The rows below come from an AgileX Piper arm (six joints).
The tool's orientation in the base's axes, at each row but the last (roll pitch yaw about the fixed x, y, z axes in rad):
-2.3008, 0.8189, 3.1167
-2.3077, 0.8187, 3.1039
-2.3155, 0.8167, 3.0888
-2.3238, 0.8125, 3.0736
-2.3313, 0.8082, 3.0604
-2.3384, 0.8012, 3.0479
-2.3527, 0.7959, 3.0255
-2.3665, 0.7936, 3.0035
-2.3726, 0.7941, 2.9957
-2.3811, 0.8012, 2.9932
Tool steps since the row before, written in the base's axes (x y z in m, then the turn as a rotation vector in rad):
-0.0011, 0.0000, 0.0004, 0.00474, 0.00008, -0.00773
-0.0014, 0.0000, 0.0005, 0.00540, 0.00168, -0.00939
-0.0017, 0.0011, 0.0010, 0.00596, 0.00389, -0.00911
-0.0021, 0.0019, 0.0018, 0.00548, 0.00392, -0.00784
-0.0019, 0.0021, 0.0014, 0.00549, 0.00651, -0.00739
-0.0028, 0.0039, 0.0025, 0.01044, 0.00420, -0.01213
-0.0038, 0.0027, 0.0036, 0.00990, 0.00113, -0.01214
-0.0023, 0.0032, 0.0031, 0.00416, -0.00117, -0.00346
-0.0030, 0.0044, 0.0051, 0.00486, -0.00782, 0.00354
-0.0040, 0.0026, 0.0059, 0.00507, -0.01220, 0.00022
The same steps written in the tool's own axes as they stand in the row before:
0.0005, -0.0008, -0.0007, 0.00241, 0.00664, 0.00568
0.0006, -0.0010, -0.0009, 0.00321, 0.00890, 0.00553
0.0005, -0.0008, -0.0021, 0.00271, 0.01051, 0.00398
0.0002, -0.0009, -0.0032, 0.00212, 0.00962, 0.00314
0.0004, -0.0004, -0.0031, 0.00193, 0.01107, 0.00096
0.0004, -0.0004, -0.0054, 0.00175, 0.01482, 0.00714
0.0003, -0.0023, -0.0054, 0.00189, 0.01254, 0.00926
-0.0003, -0.0008, -0.0049, -0.00054, 0.00342, 0.00432
-0.0011, -0.0015, -0.0071, -0.00669, -0.00383, 0.00615
-0.0012, -0.0035, -0.0066, -0.00490, -0.00493, 0.01124

